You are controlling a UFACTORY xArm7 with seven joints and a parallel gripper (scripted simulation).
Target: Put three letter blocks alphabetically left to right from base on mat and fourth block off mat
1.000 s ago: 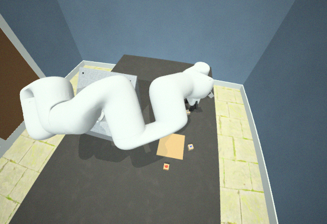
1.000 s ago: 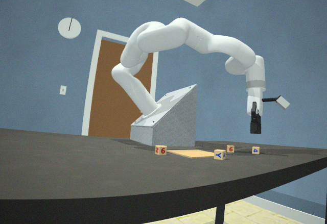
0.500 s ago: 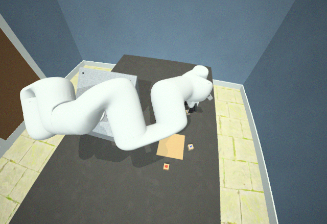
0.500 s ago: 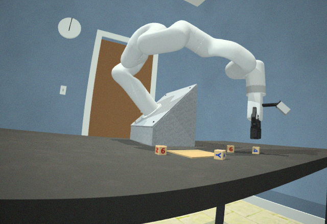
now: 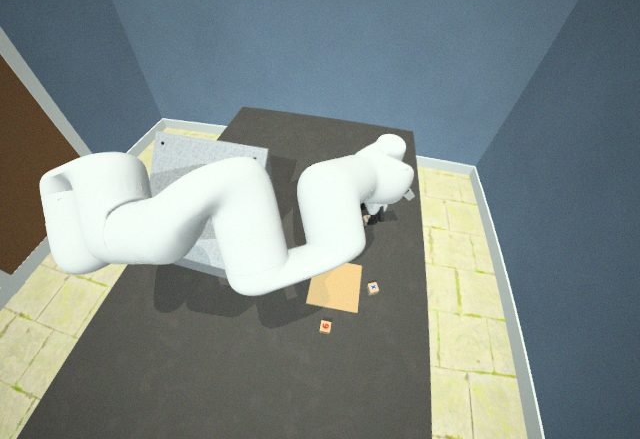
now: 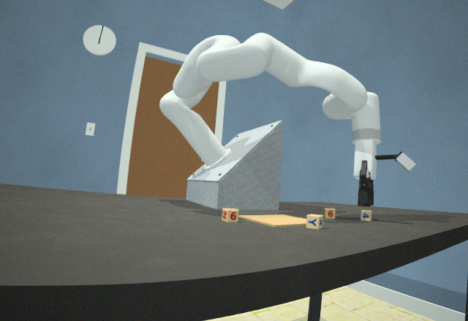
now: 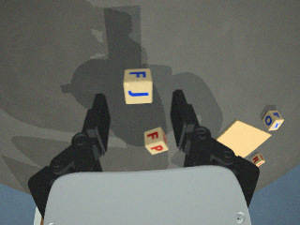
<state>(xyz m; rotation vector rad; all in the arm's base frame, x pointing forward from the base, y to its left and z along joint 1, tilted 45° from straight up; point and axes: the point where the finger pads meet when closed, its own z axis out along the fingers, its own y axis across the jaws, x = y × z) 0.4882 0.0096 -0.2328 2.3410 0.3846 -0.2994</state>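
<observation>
My gripper is now 40 mm above the block. Round my hand: tan mat 230 mm to the right, 90 mm behind, 50 mm below.
</observation>
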